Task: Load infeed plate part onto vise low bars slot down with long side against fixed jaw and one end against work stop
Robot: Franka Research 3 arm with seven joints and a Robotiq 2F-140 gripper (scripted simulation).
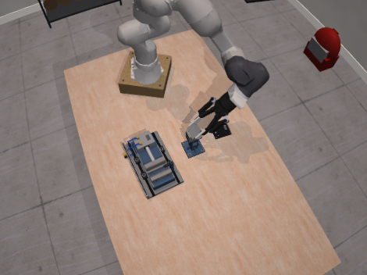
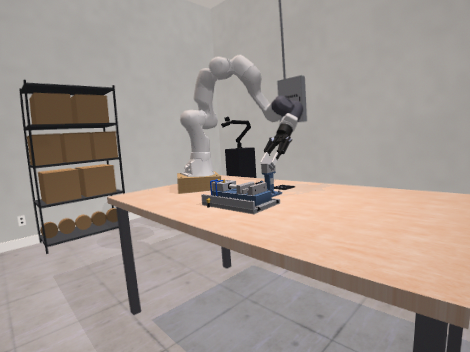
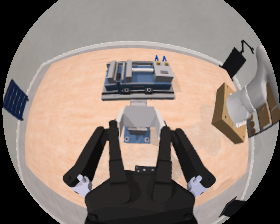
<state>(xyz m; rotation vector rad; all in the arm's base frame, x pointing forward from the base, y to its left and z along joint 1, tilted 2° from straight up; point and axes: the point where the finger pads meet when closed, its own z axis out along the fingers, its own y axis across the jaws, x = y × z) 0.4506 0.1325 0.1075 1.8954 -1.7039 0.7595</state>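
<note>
My gripper is now 2 cm above the part and 1 cm to the left of it. Also, from my hand: vise (23 cm to the right, 14 cm below, 3 cm ahead); then black infeed plate (17 cm below, 15 cm to the left, 5 cm behind).
</note>
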